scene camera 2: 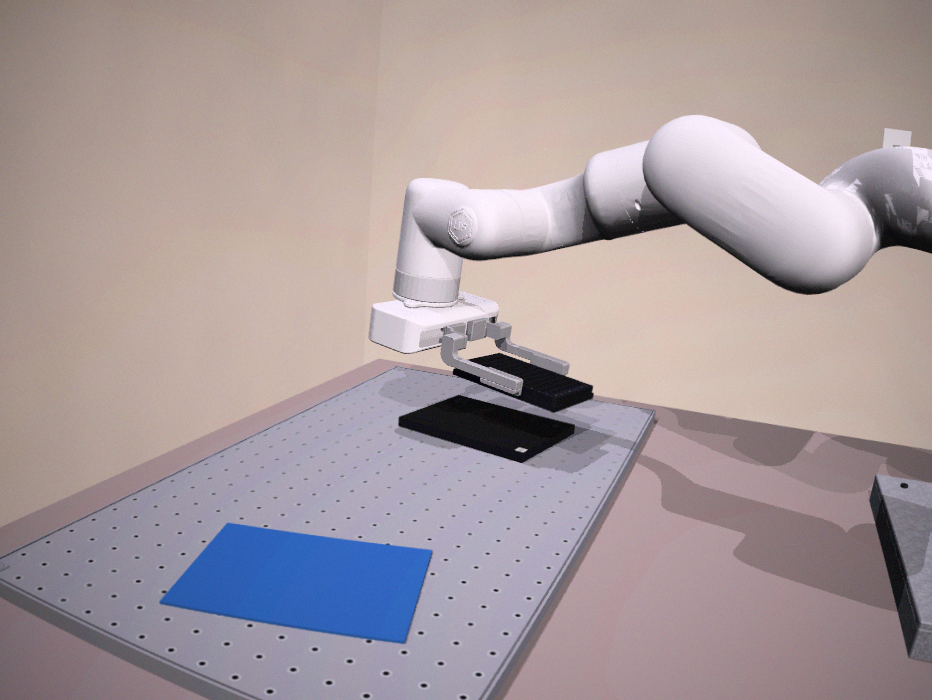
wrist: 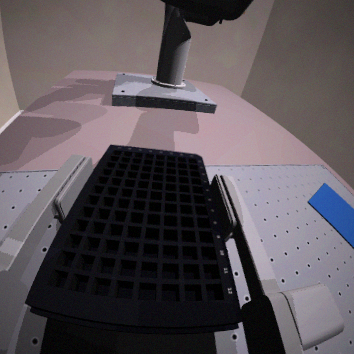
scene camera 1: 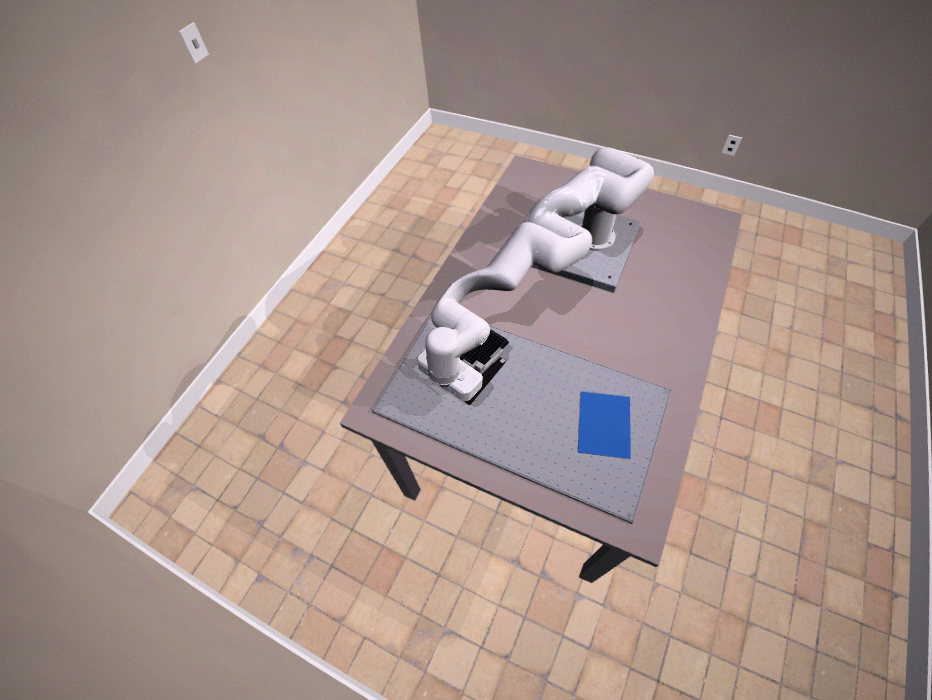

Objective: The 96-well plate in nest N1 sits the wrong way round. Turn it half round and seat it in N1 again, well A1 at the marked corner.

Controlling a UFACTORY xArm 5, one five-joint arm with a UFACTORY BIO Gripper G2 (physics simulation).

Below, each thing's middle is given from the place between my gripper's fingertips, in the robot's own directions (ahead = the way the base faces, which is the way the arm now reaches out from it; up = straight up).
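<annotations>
Flat blue rectangle [scene camera 2: 366, 590]: 34 cm to the left of my hand, 12 cm ahead of it, 8 cm below it. The black 96-well plate [scene camera 2: 543, 388] is 2 cm ahead of my hand, 1 cm to the right and 1 cm below, and the black nest N1 [scene camera 2: 480, 426] is 6 cm ahead of my hand, 3 cm to the right and 7 cm below.
</annotations>
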